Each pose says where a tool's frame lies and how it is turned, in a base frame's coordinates. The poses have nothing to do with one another.
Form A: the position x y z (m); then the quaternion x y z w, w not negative.
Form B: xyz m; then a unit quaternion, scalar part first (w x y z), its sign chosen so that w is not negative. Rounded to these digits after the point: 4 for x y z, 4 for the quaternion.
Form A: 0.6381, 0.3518, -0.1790, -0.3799, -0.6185, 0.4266, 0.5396
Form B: 0.6381, 0.3518, -0.1790, 0.5396, -0.3799, -0.6185, 0.4266
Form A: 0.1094, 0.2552, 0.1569, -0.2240, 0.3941, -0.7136, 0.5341
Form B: 0.1094, 0.2552, 0.1569, 0.5341, -0.2240, 0.3941, -0.7136
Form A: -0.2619, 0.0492, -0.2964, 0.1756, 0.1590, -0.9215, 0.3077
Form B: -0.2619, 0.0492, -0.2964, 0.3077, 0.1756, 0.1590, -0.9215
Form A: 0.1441, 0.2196, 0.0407, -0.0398, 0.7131, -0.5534, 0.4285
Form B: 0.1441, 0.2196, 0.0407, 0.4285, -0.0398, 0.7131, -0.5534
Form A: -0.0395, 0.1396, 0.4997, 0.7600, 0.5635, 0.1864, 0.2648
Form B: -0.0395, 0.1396, 0.4997, 0.2648, 0.7600, 0.5635, 0.1864
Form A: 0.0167, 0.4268, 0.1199, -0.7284, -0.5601, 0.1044, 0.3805
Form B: 0.0167, 0.4268, 0.1199, 0.3805, -0.7284, -0.5601, 0.1044
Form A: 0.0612, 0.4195, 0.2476, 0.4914, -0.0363, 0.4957, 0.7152
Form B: 0.0612, 0.4195, 0.2476, 0.7152, 0.4914, -0.0363, 0.4957
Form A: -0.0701, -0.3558, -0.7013, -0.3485, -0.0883, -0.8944, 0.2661
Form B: -0.0701, -0.3558, -0.7013, 0.2661, -0.3485, -0.0883, -0.8944
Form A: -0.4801, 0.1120, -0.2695, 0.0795, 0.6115, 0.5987, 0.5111
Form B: -0.4801, 0.1120, -0.2695, 0.5111, 0.0795, 0.6115, 0.5987
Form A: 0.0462, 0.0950, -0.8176, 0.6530, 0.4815, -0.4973, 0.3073
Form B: 0.0462, 0.0950, -0.8176, 0.3073, 0.6530, 0.4815, -0.4973
